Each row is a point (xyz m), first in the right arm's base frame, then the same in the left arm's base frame.
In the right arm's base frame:
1: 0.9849 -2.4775 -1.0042
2: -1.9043 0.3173 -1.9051
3: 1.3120 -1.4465 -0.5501
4: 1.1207 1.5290 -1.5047
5: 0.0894 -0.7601 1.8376
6: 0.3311 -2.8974 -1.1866
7: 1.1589 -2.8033 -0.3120
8: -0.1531 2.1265 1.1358
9: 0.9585 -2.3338 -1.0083
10: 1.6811 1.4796 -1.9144
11: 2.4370 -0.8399 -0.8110
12: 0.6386 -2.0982 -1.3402
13: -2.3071 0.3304 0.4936
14: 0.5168 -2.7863 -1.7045
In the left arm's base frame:
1: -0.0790 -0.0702 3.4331
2: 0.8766 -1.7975 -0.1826
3: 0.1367 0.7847 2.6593
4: 2.1937 1.1658 0.3302
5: -1.9398 1.3636 0.9213
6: -0.3572 -0.8172 3.4731
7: -0.7276 0.3205 3.6383
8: -0.1475 1.8097 -1.4180
9: -0.0201 -0.0425 3.3022
10: 2.7078 1.3599 0.7572
11: 1.0311 1.7217 2.8131
12: 0.2414 -0.3839 3.0140
13: -1.2174 -0.8177 -0.9384
14: 0.1823 -0.9131 3.5950

